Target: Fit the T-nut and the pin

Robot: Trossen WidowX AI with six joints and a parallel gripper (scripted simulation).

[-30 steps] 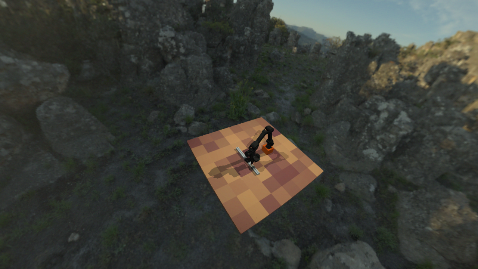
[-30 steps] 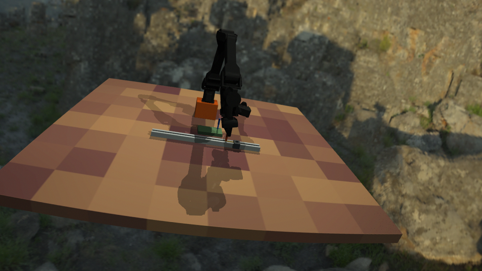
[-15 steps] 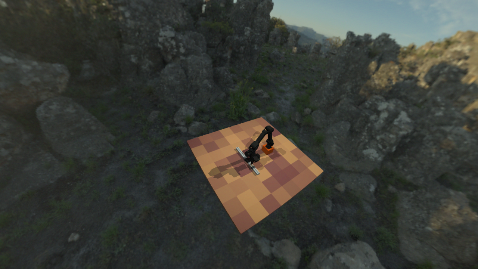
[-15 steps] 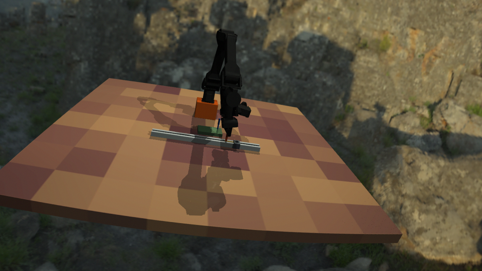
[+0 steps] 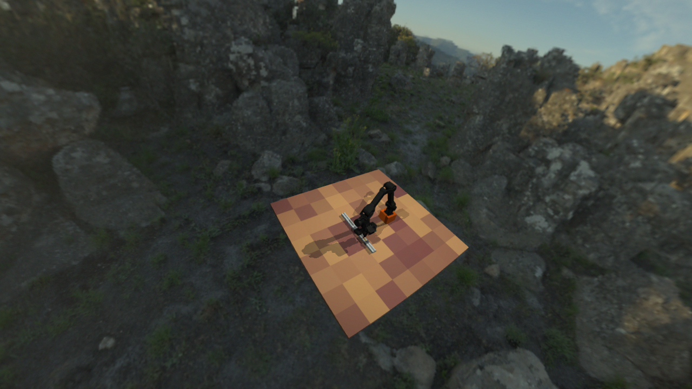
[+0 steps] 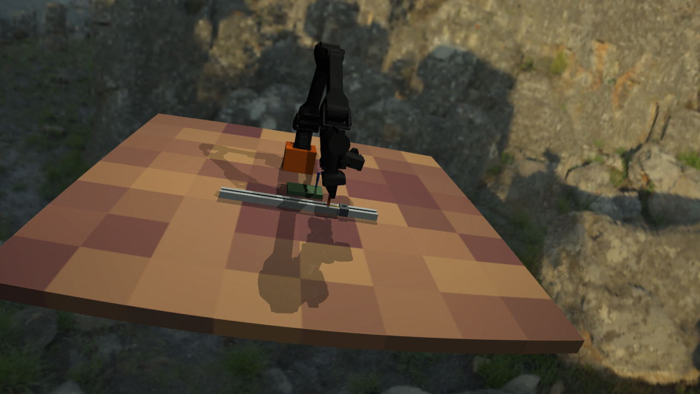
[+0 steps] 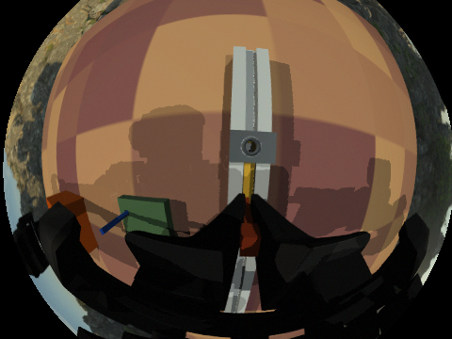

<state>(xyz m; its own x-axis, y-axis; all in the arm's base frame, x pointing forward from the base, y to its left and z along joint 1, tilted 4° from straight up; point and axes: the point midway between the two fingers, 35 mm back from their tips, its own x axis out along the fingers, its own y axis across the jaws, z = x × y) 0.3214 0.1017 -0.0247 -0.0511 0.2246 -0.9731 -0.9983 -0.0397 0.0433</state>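
Right now my gripper tip is 2 cm to the right of the brass T-nut. Also, from my gripper tip: green tray: 12 cm behind, 6 cm to the right, 4 cm below; blue pin: 13 cm behind, 5 cm to the right, 2 cm below.
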